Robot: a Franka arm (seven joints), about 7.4 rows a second.
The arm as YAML. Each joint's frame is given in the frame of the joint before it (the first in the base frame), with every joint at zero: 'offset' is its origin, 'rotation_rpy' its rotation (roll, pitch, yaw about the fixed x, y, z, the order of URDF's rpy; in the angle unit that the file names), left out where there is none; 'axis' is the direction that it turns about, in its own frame. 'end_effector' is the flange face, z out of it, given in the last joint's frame.
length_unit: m
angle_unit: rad
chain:
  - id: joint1
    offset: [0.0, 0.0, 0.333]
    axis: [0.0, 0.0, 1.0]
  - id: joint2
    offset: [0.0, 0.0, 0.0]
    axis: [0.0, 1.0, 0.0]
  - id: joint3
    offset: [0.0, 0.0, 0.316]
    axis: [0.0, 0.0, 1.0]
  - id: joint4
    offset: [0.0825, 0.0, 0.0]
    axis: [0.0, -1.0, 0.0]
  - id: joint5
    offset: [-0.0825, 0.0, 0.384]
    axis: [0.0, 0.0, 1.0]
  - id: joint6
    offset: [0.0, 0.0, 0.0]
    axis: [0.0, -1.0, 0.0]
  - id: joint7
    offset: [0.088, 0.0, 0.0]
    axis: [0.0, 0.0, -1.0]
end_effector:
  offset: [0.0, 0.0, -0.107]
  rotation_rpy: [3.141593, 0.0, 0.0]
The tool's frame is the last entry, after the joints.
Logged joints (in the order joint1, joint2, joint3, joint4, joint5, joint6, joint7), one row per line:
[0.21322, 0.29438, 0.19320, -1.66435, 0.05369, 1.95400, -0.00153]
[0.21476, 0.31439, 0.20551, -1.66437, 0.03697, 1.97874, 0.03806]
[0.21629, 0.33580, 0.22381, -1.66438, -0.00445, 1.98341, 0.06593]
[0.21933, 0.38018, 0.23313, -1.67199, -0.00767, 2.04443, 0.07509]
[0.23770, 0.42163, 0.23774, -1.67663, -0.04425, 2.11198, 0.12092]
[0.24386, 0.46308, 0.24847, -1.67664, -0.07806, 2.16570, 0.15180]
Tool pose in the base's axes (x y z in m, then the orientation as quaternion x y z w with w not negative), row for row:
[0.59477, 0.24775, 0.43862, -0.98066, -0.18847, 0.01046, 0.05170]
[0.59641, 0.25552, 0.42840, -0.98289, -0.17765, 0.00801, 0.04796]
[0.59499, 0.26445, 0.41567, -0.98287, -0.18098, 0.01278, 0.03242]
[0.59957, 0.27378, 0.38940, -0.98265, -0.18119, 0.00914, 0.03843]
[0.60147, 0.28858, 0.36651, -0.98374, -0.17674, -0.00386, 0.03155]
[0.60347, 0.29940, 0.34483, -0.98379, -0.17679, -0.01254, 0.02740]
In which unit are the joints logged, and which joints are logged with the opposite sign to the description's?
The joints are logged in radians. Opposite sign: none.
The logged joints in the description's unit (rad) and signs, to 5 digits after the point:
[0.21322, 0.29438, 0.19320, -1.66435, 0.05369, 1.95400, -0.00153]
[0.21476, 0.31439, 0.20551, -1.66437, 0.03697, 1.97874, 0.03806]
[0.21629, 0.33580, 0.22381, -1.66438, -0.00445, 1.98341, 0.06593]
[0.21933, 0.38018, 0.23313, -1.67199, -0.00767, 2.04443, 0.07509]
[0.23770, 0.42163, 0.23774, -1.67663, -0.04425, 2.11198, 0.12092]
[0.24386, 0.46308, 0.24847, -1.67664, -0.07806, 2.16570, 0.15180]

